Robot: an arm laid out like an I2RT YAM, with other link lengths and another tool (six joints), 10 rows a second.
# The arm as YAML. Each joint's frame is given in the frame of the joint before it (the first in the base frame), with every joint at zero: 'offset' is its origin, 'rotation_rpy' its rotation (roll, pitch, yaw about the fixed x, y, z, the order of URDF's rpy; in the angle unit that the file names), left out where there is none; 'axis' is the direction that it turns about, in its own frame. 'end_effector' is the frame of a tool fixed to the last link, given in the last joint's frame.
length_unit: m
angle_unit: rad
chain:
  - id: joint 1
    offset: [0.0, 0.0, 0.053]
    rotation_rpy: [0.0, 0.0, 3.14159]
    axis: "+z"
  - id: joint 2
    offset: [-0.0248, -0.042, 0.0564]
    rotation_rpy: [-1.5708, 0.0, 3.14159]
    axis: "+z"
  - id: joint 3
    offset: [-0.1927, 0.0, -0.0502]
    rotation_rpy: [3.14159, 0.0, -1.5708]
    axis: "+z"
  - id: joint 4
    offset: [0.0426, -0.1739, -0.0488]
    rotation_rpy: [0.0, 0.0, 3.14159]
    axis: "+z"
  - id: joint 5
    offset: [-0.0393, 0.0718, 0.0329]
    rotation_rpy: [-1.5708, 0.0, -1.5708]
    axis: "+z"
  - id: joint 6
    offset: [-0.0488, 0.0, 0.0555]
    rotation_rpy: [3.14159, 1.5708, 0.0]
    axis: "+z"
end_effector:
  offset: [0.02, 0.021, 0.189]
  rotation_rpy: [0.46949, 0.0, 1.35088]
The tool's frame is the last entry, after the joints.
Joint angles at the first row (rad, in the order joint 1, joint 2, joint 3, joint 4, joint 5, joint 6):
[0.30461, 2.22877, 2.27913, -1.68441, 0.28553, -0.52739]
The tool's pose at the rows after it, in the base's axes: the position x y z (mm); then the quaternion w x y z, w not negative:
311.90 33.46 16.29 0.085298 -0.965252 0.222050 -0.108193
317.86 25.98 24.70 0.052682 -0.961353 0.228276 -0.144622
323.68 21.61 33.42 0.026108 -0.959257 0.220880 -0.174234
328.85 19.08 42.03 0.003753 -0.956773 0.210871 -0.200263
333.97 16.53 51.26 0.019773 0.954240 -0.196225 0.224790
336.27 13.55 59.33 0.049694 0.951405 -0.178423 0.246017
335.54 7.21 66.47 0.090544 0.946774 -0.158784 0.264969
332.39 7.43 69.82 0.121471 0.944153 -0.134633 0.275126
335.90 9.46 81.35 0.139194 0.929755 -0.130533 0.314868
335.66 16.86 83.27 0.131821 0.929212 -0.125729 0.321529
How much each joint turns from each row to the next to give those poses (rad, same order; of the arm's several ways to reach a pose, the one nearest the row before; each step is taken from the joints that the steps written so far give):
[0.02670, 0.00000, -0.00004, -0.00378, 0.01107, 0.01068]
[0.03968, -0.00001, 0.00003, -0.00003, 0.08697, 0.07707]
[0.03622, 0.00002, 0.00003, -0.00001, 0.07668, 0.04270]
[0.03321, -0.00004, -0.00123, -0.00035, 0.06790, 0.03283]
[0.03164, 0.00000, -0.00496, 0.00002, 0.07058, 0.02286]
[0.03627, 0.00003, -0.02548, -0.00007, 0.07705, 0.02827]
[0.03662, 0.00003, -0.05566, -0.00001, 0.08965, 0.04081]
[0.04310, -0.00004, -0.06032, 0.00001, 0.06332, 0.03548]
[0.04119, -0.00001, -0.03093, 0.00004, 0.07439, 0.08619]
[0.02213, -0.00719, 0.00008, -0.00003, -0.00076, 0.01107]

